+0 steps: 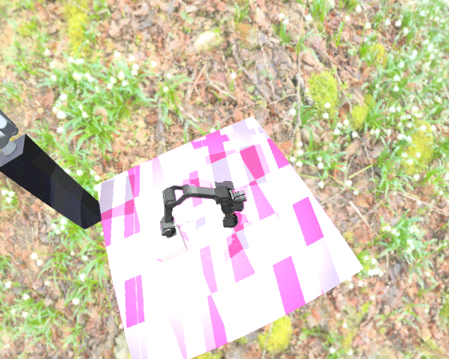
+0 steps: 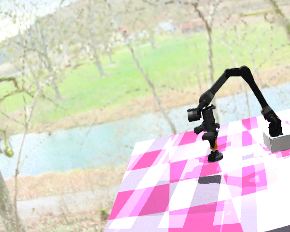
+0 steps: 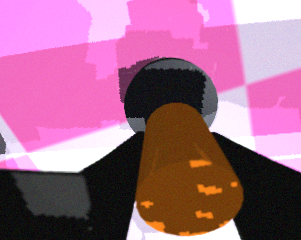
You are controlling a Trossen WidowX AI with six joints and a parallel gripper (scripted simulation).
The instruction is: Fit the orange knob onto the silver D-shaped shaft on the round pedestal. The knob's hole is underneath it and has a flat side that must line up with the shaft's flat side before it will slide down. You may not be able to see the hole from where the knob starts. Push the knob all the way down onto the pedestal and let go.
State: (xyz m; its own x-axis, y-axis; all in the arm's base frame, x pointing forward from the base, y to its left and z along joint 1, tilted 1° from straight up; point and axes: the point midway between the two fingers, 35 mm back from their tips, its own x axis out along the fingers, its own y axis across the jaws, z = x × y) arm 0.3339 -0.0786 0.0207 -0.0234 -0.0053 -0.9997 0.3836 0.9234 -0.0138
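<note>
My gripper tip is now 4 cm above the round pedestal. Round my gripper tip: orange knob: 3 cm above.
</note>
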